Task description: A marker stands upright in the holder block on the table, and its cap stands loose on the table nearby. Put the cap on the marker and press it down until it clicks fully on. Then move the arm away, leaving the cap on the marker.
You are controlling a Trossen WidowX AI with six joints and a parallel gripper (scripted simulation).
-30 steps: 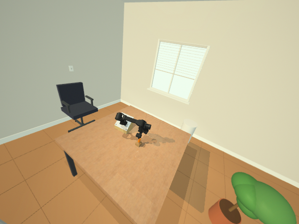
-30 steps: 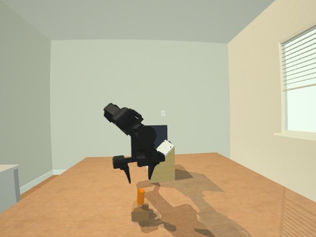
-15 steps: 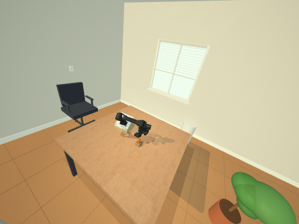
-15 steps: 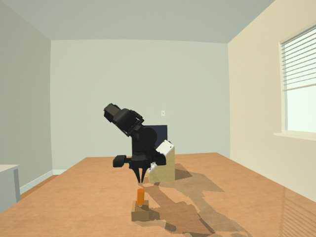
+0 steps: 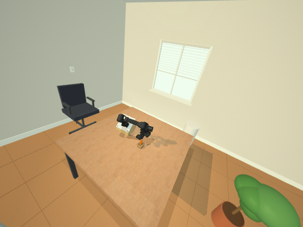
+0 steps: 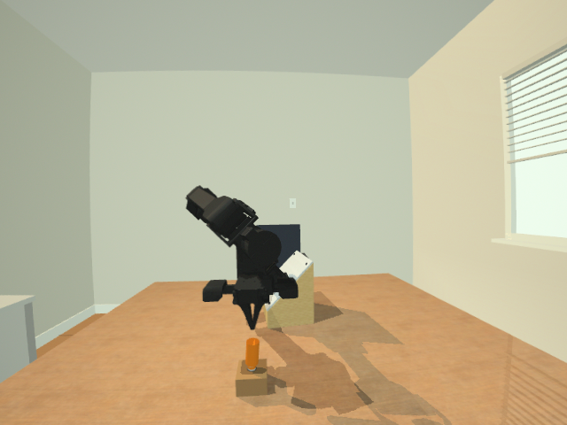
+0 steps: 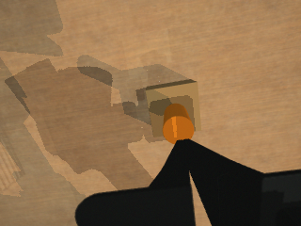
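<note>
My gripper tip is now 5 cm above the orange cap. The rest, counted from my gripper tip: holder block: 11 cm below.
</note>
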